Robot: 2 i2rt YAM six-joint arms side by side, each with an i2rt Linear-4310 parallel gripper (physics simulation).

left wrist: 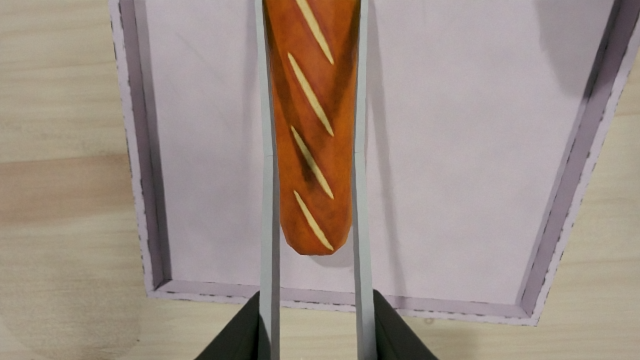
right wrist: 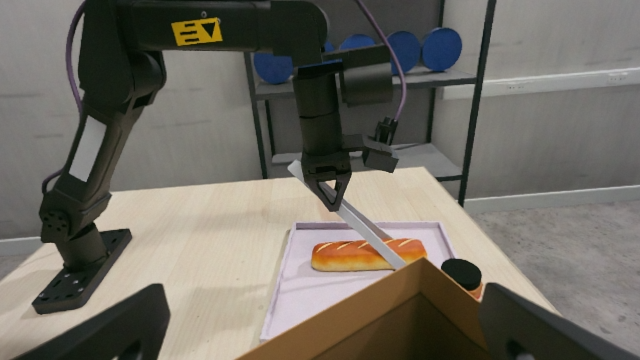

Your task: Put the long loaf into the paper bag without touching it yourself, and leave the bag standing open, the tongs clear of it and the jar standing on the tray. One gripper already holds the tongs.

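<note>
The long brown loaf [left wrist: 312, 160] [right wrist: 350, 256] lies on the lilac tray [left wrist: 450, 150] [right wrist: 310, 295]. The grey tongs [left wrist: 268, 200] [right wrist: 370, 235] straddle it, with one arm close along each long side; they look in contact in the left wrist view. My left gripper [left wrist: 317, 305] [right wrist: 333, 206] is shut on the tongs, above the tray. The brown paper bag [right wrist: 350, 315] stands open at the lower middle of the right wrist view; its bottom is hidden. My right gripper [right wrist: 323, 297] is open, its fingers at either side of that view. The black-lidded jar [right wrist: 461, 274] stands upright behind the bag, its base hidden.
The wooden table [left wrist: 60, 200] [right wrist: 215, 240] surrounds the tray. The left arm's base plate [right wrist: 82, 280] is at the table's left side. A metal shelf rack [right wrist: 475, 120] with several blue discs stands behind the table. The table's right edge runs past the jar.
</note>
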